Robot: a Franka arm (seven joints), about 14 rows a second.
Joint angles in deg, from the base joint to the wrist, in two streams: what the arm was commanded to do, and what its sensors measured. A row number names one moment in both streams.
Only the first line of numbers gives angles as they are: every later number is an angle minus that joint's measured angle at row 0.
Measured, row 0:
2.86, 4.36, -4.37, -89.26, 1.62, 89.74, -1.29
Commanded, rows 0 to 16:
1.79, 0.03, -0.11, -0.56, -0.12, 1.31, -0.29
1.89, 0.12, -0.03, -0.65, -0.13, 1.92, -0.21
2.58, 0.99, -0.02, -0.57, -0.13, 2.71, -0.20
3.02, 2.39, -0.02, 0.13, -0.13, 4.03, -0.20
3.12, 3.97, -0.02, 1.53, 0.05, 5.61, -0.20
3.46, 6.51, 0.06, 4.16, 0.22, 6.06, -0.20
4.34, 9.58, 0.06, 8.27, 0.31, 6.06, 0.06
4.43, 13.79, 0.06, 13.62, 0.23, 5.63, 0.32
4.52, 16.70, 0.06, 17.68, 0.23, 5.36, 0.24
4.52, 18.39, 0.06, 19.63, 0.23, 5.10, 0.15
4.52, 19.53, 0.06, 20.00, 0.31, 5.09, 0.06
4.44, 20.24, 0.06, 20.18, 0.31, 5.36, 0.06
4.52, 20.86, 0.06, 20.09, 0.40, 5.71, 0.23
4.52, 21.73, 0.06, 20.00, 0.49, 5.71, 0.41
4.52, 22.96, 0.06, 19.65, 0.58, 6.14, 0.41
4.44, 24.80, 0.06, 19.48, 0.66, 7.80, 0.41
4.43, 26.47, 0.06, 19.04, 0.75, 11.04, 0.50
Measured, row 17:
4.47, 22.52, 0.22, 17.27, -0.01, 7.89, 0.00
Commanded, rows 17 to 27:
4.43, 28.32, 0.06, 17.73, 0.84, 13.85, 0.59
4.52, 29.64, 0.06, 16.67, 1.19, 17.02, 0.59
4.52, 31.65, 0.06, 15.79, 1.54, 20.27, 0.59
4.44, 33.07, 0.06, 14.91, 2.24, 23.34, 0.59
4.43, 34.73, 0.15, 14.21, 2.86, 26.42, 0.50
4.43, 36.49, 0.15, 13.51, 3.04, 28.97, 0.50
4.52, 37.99, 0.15, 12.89, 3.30, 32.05, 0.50
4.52, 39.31, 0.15, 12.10, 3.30, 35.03, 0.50
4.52, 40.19, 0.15, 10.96, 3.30, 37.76, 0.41
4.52, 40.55, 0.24, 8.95, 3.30, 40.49, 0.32
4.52, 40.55, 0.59, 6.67, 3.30, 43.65, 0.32
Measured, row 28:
4.43, 41.16, 0.25, 10.50, 1.82, 38.90, 0.05
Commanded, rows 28 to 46:
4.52, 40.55, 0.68, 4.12, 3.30, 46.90, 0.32
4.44, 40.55, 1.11, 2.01, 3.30, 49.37, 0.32
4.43, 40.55, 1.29, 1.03, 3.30, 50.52, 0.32
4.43, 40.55, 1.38, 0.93, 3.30, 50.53, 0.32
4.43, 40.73, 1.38, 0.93, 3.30, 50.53, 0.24
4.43, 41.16, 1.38, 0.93, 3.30, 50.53, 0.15
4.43, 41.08, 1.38, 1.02, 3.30, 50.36, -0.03
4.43, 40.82, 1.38, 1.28, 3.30, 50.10, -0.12
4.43, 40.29, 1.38, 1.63, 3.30, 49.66, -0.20
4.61, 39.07, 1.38, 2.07, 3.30, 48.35, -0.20
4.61, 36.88, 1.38, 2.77, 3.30, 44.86, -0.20
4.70, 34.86, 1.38, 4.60, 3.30, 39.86, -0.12
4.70, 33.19, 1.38, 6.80, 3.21, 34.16, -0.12
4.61, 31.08, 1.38, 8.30, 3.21, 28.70, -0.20
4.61, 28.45, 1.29, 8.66, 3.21, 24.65, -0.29
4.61, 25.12, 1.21, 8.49, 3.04, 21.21, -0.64
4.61, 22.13, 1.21, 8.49, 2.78, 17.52, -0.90
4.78, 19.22, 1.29, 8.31, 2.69, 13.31, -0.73
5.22, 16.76, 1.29, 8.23, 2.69, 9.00, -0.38
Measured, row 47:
4.64, 22.43, 1.23, 10.59, 1.87, 14.68, 0.03
